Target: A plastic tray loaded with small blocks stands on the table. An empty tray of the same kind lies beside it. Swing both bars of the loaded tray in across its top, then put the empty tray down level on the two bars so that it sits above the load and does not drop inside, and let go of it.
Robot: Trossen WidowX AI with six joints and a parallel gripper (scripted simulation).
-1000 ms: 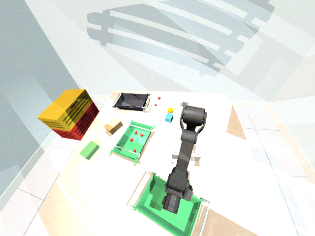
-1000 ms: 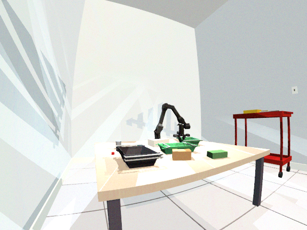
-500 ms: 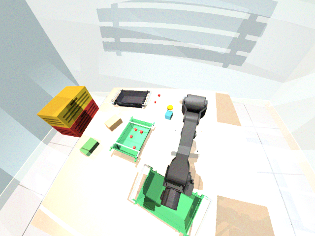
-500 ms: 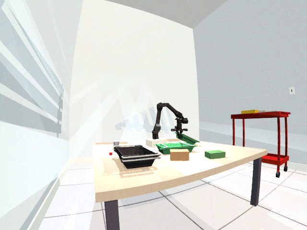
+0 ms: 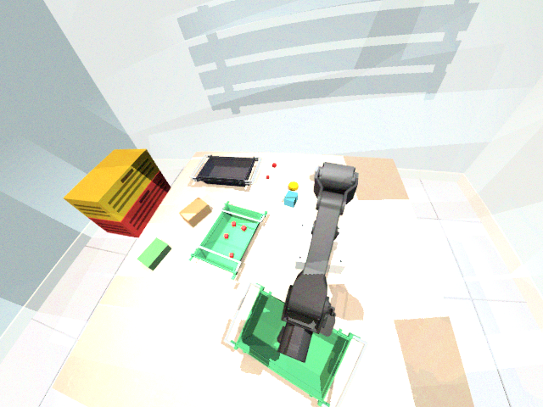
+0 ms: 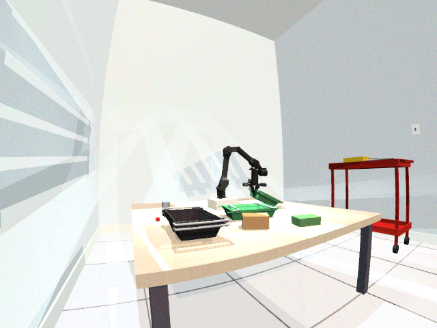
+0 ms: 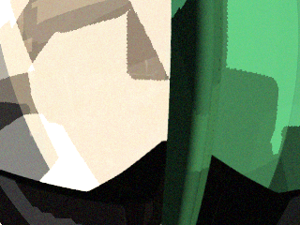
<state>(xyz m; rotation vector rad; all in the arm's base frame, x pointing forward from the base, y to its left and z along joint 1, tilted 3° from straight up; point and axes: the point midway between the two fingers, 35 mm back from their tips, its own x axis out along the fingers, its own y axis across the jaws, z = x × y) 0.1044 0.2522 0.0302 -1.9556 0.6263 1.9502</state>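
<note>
Now: gripper tip 70 mm to the right of the green tray, 40 mm short of it and 10 mm above it. Also, from my gripper tip: yellow piece (610 mm to the right, 70 mm below, 30 mm behind); then tan box (470 mm to the right, 460 mm ahead, 50 mm below); then cyan block (520 mm to the right, 60 mm below, 10 mm behind).
</note>
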